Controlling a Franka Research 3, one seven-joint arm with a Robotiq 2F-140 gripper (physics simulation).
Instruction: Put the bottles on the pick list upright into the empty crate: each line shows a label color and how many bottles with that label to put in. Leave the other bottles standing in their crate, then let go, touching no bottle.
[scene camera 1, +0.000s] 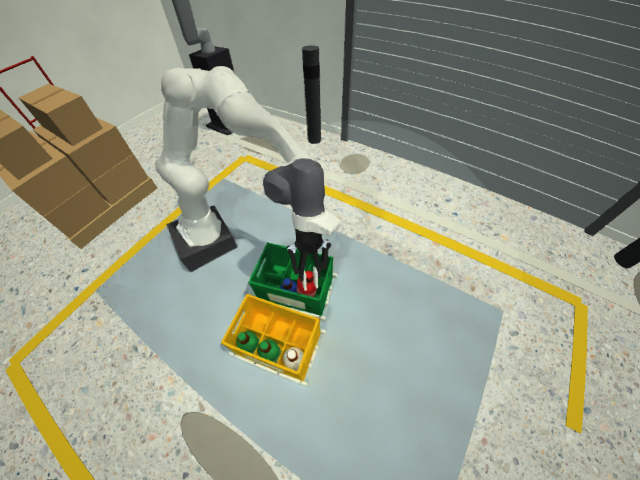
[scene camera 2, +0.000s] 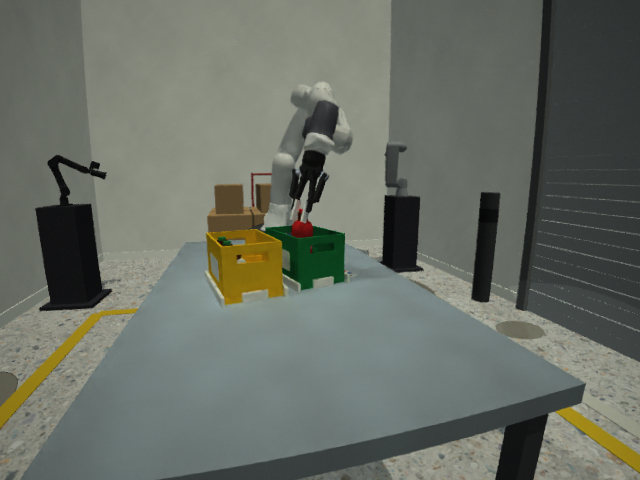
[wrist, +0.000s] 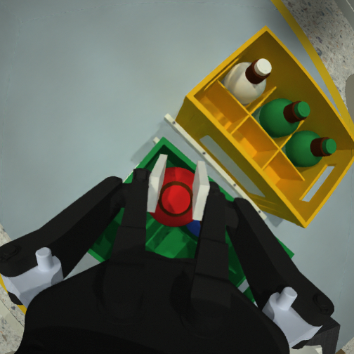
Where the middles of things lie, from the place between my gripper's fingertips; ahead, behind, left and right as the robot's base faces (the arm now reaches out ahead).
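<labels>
Position of my hand relative to the red bottle (wrist: 174, 206): 30 mm past it, 20 mm to the right of it, 40 mm above it. White bottle (wrist: 246, 81), measured from my hand: 70 mm ahead, 200 mm to the right, 140 mm below.
</labels>
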